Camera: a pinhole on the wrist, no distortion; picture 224 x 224 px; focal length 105.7 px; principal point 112.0 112.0 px. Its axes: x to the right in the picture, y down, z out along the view. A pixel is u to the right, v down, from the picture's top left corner.
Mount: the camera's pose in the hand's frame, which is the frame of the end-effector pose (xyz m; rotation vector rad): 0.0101 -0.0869 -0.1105 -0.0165 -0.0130 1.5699
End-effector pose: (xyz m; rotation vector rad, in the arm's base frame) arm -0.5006 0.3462 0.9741 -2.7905 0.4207 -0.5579
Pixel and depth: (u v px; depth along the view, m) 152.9 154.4 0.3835
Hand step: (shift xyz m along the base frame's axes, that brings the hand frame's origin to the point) -0.0375 0.0455 -0.3097
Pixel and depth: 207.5 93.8 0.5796
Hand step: 0.1797 -0.3439 -0.5213
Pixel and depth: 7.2 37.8 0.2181
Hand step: 0.2548 0.2491 0.0476
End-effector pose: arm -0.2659 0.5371 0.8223 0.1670 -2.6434 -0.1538
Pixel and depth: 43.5 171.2 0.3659
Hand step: 0.0866 -0.2693 -0.3586
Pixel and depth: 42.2 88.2 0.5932
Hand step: -0.3029 -0.4515 -0.4312
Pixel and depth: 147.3 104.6 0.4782
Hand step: -0.2117 0.0969 -0.2963
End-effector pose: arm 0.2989 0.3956 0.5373 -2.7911 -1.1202 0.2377
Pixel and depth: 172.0 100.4 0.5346
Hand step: 0.1077 -0.0912 -0.4595
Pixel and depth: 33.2 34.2 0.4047
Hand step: -0.1053 0.5037 -0.2568
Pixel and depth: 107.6 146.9 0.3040
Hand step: -0.1717 0.0151 -0.1611
